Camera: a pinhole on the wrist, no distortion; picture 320 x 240 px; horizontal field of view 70.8 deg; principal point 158.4 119.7 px. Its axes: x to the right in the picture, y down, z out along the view. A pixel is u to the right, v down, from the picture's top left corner.
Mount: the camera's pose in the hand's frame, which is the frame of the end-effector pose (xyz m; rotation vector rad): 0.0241 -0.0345 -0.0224 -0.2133 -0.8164 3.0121
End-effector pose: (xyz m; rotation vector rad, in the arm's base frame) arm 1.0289 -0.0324 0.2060 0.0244 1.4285 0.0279
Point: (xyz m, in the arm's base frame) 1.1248 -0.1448 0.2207
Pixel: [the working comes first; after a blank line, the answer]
In the camera's frame: 0.0096 0.0064 0.1450

173 130
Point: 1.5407 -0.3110 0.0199
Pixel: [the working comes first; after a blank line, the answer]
In the camera's frame: -0.2974 -0.0299 0.5262

31 107
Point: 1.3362 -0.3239 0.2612
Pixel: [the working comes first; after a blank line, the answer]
In the camera's frame: -0.0105 0.0520 0.4205

153 148
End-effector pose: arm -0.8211 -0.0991 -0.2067 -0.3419 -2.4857 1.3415
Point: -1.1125 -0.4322 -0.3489
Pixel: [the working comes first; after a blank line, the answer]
In the camera's frame: -0.1714 -0.1907 0.4003

62 12
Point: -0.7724 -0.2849 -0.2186
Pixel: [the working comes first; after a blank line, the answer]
In the camera's frame: 0.1113 -0.0357 0.1758

301 74
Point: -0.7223 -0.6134 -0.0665
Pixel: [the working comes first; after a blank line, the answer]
In the camera's frame: 0.2128 0.1427 0.4782

259 187
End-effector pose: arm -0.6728 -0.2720 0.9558 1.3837 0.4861 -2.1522
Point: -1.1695 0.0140 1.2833
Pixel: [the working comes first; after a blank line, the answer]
In the camera's frame: 0.1531 0.2473 0.5841

217 215
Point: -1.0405 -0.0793 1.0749
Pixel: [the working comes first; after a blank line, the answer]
In the camera's frame: 0.0093 0.1804 0.3753

164 228
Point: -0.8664 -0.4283 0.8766
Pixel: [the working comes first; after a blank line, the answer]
In the camera's frame: -0.1744 -0.1423 0.1437

outside the picture
